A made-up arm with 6 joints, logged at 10 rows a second.
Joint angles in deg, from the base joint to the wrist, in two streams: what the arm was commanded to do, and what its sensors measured. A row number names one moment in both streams.
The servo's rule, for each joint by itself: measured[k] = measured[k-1] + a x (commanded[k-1-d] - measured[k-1]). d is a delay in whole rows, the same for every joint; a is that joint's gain. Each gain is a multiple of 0.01, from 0.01 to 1. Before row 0 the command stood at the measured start. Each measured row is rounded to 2 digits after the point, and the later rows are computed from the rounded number. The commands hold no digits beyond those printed.
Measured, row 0:
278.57 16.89 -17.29 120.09 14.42 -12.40
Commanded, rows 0 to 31:
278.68 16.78 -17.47 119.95 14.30 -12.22
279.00 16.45 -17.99 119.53 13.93 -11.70
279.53 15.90 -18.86 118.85 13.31 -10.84
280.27 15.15 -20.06 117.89 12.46 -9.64
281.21 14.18 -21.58 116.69 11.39 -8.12
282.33 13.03 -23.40 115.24 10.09 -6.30
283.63 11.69 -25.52 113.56 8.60 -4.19
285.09 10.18 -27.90 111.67 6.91 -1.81
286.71 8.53 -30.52 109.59 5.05 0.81
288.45 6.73 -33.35 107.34 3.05 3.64
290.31 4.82 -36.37 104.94 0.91 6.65
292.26 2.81 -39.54 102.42 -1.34 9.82
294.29 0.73 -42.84 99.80 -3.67 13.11
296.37 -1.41 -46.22 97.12 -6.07 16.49
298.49 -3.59 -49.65 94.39 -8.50 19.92
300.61 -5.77 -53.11 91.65 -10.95 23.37
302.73 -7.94 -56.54 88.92 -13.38 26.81
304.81 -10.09 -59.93 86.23 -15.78 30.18
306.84 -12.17 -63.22 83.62 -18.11 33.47
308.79 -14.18 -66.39 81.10 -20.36 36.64
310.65 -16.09 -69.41 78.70 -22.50 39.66
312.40 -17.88 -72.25 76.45 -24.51 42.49
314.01 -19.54 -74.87 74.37 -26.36 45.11
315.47 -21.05 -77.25 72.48 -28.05 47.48
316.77 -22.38 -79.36 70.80 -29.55 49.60
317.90 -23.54 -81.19 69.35 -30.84 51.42
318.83 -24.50 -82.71 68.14 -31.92 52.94
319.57 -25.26 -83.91 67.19 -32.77 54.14
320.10 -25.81 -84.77 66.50 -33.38 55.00
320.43 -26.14 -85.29 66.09 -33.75 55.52
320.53 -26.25 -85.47 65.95 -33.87 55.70
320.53 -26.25 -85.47 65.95 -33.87 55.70
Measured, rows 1 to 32:
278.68 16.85 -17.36 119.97 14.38 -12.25
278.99 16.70 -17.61 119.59 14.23 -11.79
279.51 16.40 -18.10 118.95 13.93 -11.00
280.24 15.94 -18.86 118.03 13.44 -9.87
281.17 15.29 -19.92 116.86 12.76 -8.42
282.28 14.45 -21.28 115.45 11.88 -6.66
283.58 13.43 -22.93 113.81 10.80 -4.61
285.03 12.23 -24.87 111.95 9.52 -2.29
286.64 10.86 -27.07 109.90 8.04 0.28
288.38 9.33 -29.52 107.67 6.39 3.07
290.23 7.66 -32.19 105.29 4.58 6.04
292.18 5.87 -35.06 102.79 2.63 9.18
294.21 3.97 -38.09 100.19 0.55 12.44
296.28 1.98 -41.26 97.52 -1.63 15.80
298.40 -0.08 -44.53 94.80 -3.90 19.22
300.52 -2.19 -47.88 92.06 -6.23 22.66
302.64 -4.32 -51.26 89.33 -8.59 26.10
304.72 -6.45 -54.64 86.63 -10.96 29.49
306.76 -8.57 -57.99 84.01 -13.32 32.79
308.71 -10.65 -61.27 81.48 -15.64 35.99
310.57 -12.66 -64.44 79.06 -17.90 39.04
312.33 -14.59 -67.49 76.79 -20.08 41.90
313.94 -16.42 -70.37 74.68 -22.15 44.56
315.41 -18.13 -73.05 72.77 -24.10 46.98
316.72 -19.70 -75.51 71.06 -25.90 49.15
317.85 -21.12 -77.73 69.57 -27.53 51.03
318.79 -22.37 -79.67 68.33 -28.98 52.62
319.54 -23.44 -81.32 67.34 -30.23 53.88
320.08 -24.32 -82.67 66.61 -31.27 54.81
320.42 -24.99 -83.69 66.16 -32.09 55.40
320.53 -25.46 -84.38 65.98 -32.68 55.65
320.53 -25.75 -84.81 65.95 -33.07 55.69
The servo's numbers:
d 0
a 0.96 0.37 0.39 0.87 0.33 0.83

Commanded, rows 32 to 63:
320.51 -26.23 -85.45 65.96 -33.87 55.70
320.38 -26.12 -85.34 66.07 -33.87 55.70
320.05 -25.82 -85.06 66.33 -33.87 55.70
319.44 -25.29 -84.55 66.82 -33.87 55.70
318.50 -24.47 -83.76 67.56 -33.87 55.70
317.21 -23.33 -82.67 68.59 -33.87 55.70
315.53 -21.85 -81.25 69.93 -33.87 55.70
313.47 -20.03 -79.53 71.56 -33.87 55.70
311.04 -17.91 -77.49 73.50 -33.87 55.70
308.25 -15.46 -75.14 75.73 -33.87 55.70
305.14 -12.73 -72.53 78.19 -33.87 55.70
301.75 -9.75 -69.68 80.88 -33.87 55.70
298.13 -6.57 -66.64 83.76 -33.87 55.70
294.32 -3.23 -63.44 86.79 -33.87 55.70
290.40 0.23 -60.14 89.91 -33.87 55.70
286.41 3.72 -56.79 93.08 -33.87 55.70
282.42 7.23 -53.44 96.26 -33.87 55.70
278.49 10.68 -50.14 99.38 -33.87 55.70
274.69 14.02 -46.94 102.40 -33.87 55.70
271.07 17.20 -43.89 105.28 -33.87 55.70
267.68 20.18 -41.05 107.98 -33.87 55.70
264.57 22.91 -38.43 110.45 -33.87 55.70
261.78 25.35 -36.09 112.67 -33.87 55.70
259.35 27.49 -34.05 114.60 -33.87 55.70
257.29 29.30 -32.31 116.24 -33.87 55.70
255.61 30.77 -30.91 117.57 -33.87 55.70
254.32 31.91 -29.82 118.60 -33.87 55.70
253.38 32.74 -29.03 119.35 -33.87 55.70
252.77 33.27 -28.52 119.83 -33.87 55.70
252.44 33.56 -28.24 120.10 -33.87 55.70
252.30 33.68 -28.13 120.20 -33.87 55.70
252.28 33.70 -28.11 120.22 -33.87 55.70
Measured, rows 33 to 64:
320.51 -25.93 -85.06 65.96 -33.33 55.70
320.39 -26.00 -85.17 66.06 -33.51 55.70
320.06 -25.93 -85.13 66.29 -33.63 55.70
319.46 -25.69 -84.90 66.75 -33.71 55.70
318.54 -25.24 -84.46 67.45 -33.76 55.70
317.26 -24.53 -83.76 68.44 -33.80 55.70
315.60 -23.54 -82.78 69.74 -33.82 55.70
313.56 -22.24 -81.51 71.32 -33.84 55.70
311.14 -20.64 -79.94 73.22 -33.85 55.70
308.37 -18.72 -78.07 75.40 -33.86 55.70
305.27 -16.50 -75.91 77.83 -33.86 55.70
301.89 -14.00 -73.48 80.48 -33.86 55.70
298.28 -11.25 -70.81 83.33 -33.86 55.70
294.48 -8.28 -67.94 86.34 -33.86 55.70
290.56 -5.13 -64.90 89.45 -33.86 55.70
286.58 -1.86 -61.74 92.61 -33.86 55.70
282.59 1.50 -58.50 95.79 -33.86 55.70
278.65 4.90 -55.24 98.91 -33.86 55.70
274.85 8.27 -52.00 101.95 -33.86 55.70
271.22 11.57 -48.84 104.85 -33.86 55.70
267.82 14.76 -45.80 107.57 -33.86 55.70
264.70 17.78 -42.93 110.08 -33.86 55.70
261.90 20.58 -40.26 112.33 -33.86 55.70
259.45 23.14 -37.84 114.30 -33.86 55.70
257.38 25.42 -35.68 115.99 -33.86 55.70
255.68 27.40 -33.82 117.36 -33.86 55.70
254.37 29.07 -32.26 118.44 -33.86 55.70
253.42 30.43 -31.00 119.23 -33.86 55.70
252.80 31.48 -30.03 119.75 -33.86 55.70
252.45 32.25 -29.33 120.05 -33.86 55.70
252.31 32.78 -28.86 120.18 -33.86 55.70
252.28 33.12 -28.57 120.21 -33.86 55.70

